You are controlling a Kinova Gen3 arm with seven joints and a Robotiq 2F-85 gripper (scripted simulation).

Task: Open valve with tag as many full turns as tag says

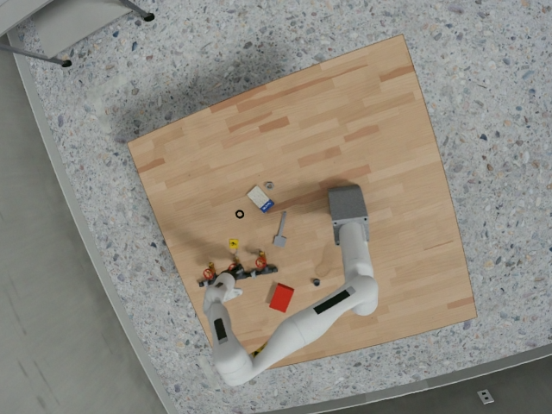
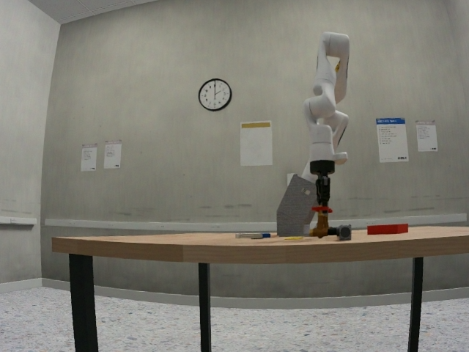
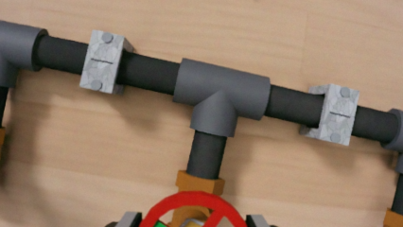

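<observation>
Now: the yellow tag 1 cm behind my hand, 9 cm to the right of it and 8 cm below it. Also, from my hand: red block: 16 cm behind, 20 cm to the left, 7 cm below; grey scraper: 23 cm behind, 10 cm to the right, 8 cm below; blue box: 17 cm behind, 27 cm to the right, 7 cm below.
</observation>
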